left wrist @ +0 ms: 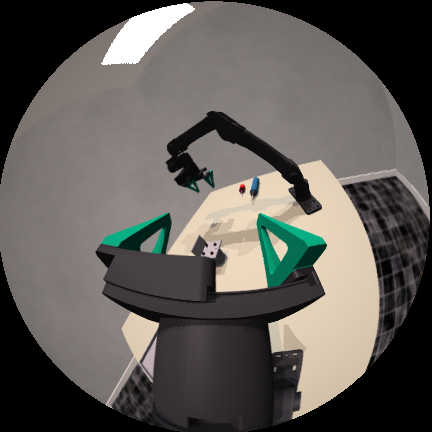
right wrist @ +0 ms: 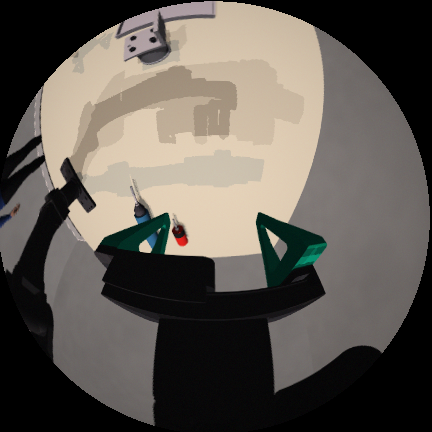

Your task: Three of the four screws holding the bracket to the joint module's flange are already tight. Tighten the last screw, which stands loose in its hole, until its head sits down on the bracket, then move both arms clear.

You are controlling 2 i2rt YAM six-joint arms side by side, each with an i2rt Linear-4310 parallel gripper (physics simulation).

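Places are measured from the left arm's base along level axes (x right, y ahead, z up), in metres.
Pixels of known places: left gripper, between the fingertips: (left wrist: 213,217); right gripper, between the fingertips: (left wrist: 205,189) (right wrist: 212,216); right arm's base, origin of its link: (left wrist: 303,197) (right wrist: 76,185).
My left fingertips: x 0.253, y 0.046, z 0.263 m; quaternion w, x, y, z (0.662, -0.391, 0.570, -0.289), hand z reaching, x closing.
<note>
Ahead of a thing's pixels: the offset from my left fingertips to its middle. Level surfaces: height alone.
The grey bracket @[dx +0.146, dy +0.175, dz -0.181 m] (left wrist: 212,248) (right wrist: 145,43) sits on the round joint module @[dx +0.146, dy +0.175, dz -0.231 m] (left wrist: 220,259) (right wrist: 154,56); dark spots show on its face, too small to tell which is the loose screw. A blue-handled screwdriver @[dx +0.539, dy +0.006, dz -0.243 m] (left wrist: 254,186) (right wrist: 143,220) and a shorter red-handled one @[dx +0.594, dy +0.084, dz -0.246 m] (left wrist: 242,188) (right wrist: 179,235) lie on the table. My left gripper (left wrist: 213,217) is open and empty, with the bracket seen beyond and between its fingers. My right gripper (right wrist: 212,216) (left wrist: 205,189) is open and empty above the table's edge, with both screwdrivers near its left finger in the right wrist view.
The pale table @[dz -0.263 m] (left wrist: 345,270) (right wrist: 295,150) carries both arm bases; the right arm's base plate (left wrist: 311,204) (right wrist: 78,185) stands beside the blue screwdriver. A grey flat panel (right wrist: 185,11) lies behind the bracket in the right wrist view. Arm shadows cross the table.
</note>
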